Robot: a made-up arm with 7 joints.
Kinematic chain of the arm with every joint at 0, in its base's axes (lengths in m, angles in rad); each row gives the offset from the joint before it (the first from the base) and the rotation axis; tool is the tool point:
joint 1: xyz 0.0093 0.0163 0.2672 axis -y
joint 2: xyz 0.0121 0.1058 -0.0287 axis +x
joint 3: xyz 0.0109 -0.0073 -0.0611 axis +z
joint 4: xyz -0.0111 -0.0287 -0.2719 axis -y
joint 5: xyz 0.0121 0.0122 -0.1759 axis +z
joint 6: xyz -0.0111 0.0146 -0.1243 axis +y
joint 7: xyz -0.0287 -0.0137 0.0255 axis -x
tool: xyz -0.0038 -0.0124 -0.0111
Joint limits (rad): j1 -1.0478..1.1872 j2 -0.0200..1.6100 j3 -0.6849..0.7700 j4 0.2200..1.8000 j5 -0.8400..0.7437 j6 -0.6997..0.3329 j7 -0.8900..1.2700
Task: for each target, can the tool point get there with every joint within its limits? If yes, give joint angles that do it. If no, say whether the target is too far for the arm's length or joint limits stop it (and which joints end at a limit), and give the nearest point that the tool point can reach.
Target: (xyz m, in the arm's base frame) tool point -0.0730 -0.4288 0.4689
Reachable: no: joint limits stop it (at a limit: joint 1, joint 2, joint 3, joint 4, joint 5, joint 6) | nearest point 0.3668 -0.1205 0.3513 | short by 0.550 m
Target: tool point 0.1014 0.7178 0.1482
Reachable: yes | joints -0.1799 1.4869 0.4580 0.3991 0.4640 -0.2415 1.0275
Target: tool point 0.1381 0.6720 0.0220
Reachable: yes | joints 0.0912 1.3390 -0.4209 0.5226 0.4352 0.0769 0.1369
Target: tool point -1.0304 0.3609 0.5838
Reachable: no: too far | nearest point -0.5321 0.3224 -0.0500 | short by 0.807 m
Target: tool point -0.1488 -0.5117 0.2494
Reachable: no: joint limits stop it (at a limit: joint 1, joint 2, joint 3, joint 4, joint 5, joint 6) | nearest point -0.1546 -0.1207 -0.0608 | short by 0.499 m
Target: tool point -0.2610 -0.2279 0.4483
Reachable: no: joint limits stop it (at a limit: joint 1, joint 2, joint 3, joint 4, joint 5) | nearest point -0.1613 -0.0825 -0.0388 | short by 0.518 m
